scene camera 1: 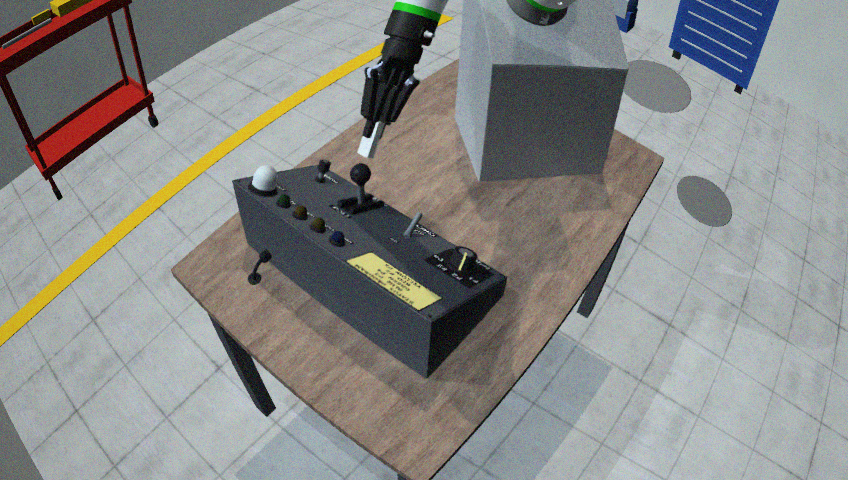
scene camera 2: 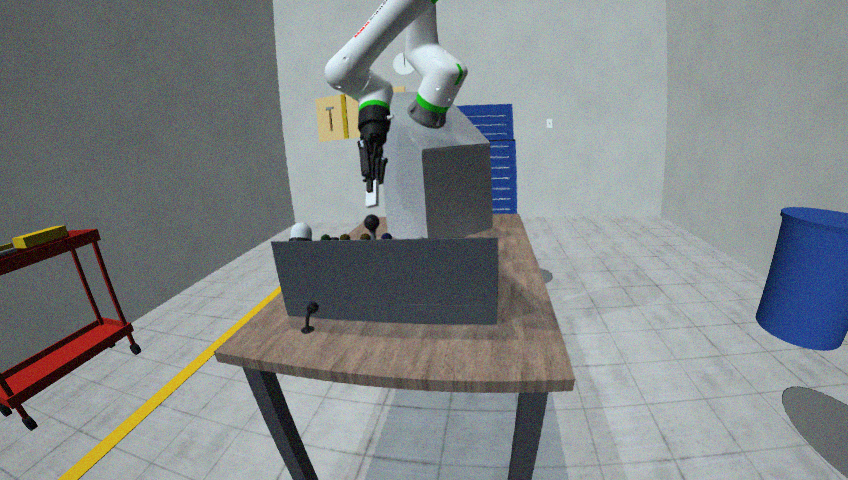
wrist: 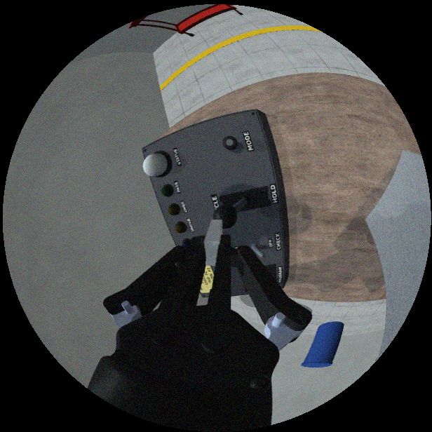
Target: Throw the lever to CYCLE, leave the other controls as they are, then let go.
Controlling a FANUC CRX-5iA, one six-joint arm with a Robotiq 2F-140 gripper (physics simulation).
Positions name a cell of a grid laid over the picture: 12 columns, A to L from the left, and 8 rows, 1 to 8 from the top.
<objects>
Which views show my gripper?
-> Scene camera 1, scene camera 2 and the wrist view: all of them.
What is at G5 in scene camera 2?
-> A dark control console.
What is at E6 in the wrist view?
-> My gripper.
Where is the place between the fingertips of my gripper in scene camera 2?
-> F4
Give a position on a dark control console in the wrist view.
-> F4
</objects>
